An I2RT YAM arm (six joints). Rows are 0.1 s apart.
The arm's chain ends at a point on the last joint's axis. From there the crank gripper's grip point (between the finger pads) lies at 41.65 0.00 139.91 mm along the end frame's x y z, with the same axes.
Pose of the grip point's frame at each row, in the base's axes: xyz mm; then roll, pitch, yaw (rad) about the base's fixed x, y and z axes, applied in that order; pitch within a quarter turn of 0, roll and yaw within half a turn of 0:
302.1 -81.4 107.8 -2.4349 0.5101 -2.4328
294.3 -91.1 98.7 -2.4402 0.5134 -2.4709
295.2 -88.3 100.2 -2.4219 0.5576 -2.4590
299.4 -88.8 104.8 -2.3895 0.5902 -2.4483
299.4 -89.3 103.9 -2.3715 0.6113 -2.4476
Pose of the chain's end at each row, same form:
231.1 -22.6 221.0 -2.4349 0.5101 -2.4328
225.5 -30.5 212.3 -2.4402 0.5134 -2.4709
221.2 -29.6 211.5 -2.4219 0.5576 -2.4590
221.2 -29.5 212.9 -2.3895 0.5902 -2.4483
219.0 -29.5 210.0 -2.3715 0.6113 -2.4476

